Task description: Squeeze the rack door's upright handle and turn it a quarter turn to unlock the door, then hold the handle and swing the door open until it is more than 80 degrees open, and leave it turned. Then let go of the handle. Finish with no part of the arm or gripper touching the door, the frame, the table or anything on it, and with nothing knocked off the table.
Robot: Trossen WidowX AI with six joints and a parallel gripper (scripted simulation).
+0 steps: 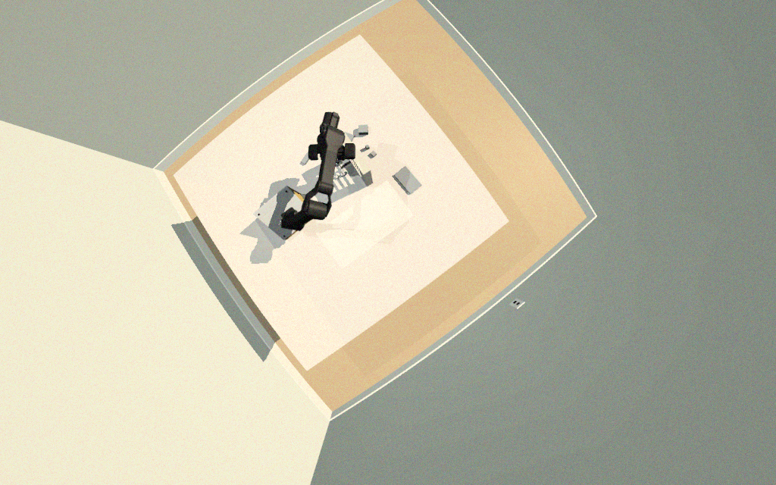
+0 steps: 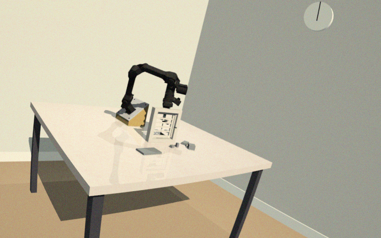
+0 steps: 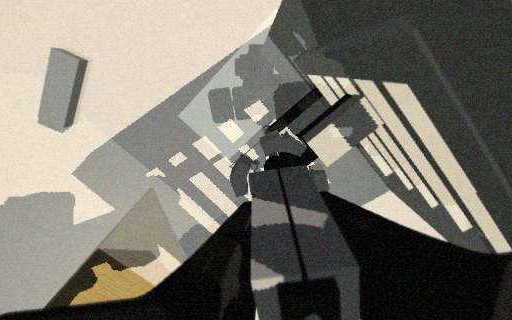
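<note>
The door handle is 1 cm to the right of my gripper tip and 3 cm below it. Also, from my gripper tip: flat grey plate: 23 cm ahead, 24 cm to the right, 15 cm below.
</note>
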